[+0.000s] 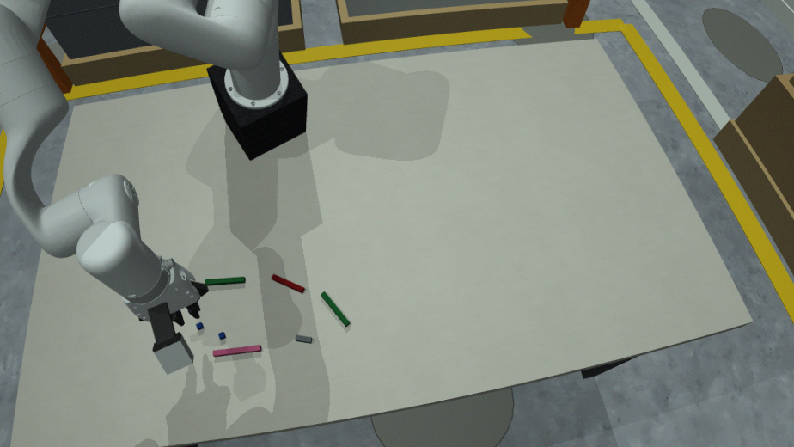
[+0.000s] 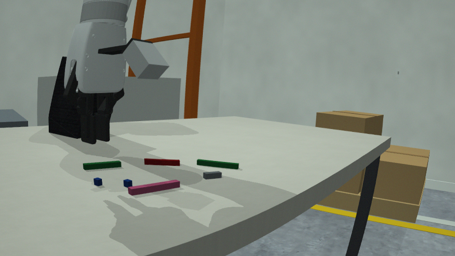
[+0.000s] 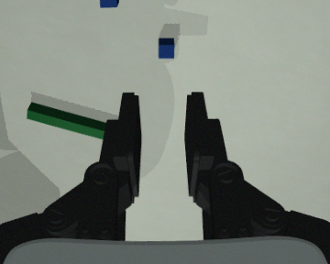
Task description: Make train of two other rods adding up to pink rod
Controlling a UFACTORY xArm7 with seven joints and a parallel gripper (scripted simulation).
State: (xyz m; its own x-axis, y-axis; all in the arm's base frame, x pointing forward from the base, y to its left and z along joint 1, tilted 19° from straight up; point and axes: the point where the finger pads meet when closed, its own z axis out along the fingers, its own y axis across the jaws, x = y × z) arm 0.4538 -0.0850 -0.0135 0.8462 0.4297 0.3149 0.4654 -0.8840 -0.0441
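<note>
Now: hand 50 mm short of the pink rod, 80 mm to the right of it and 80 mm above it. Also, from my hand: grey rod 20 mm ahead, 200 mm to the left, 80 mm below; red rod 90 mm behind, 160 mm to the left, 80 mm below.
</note>
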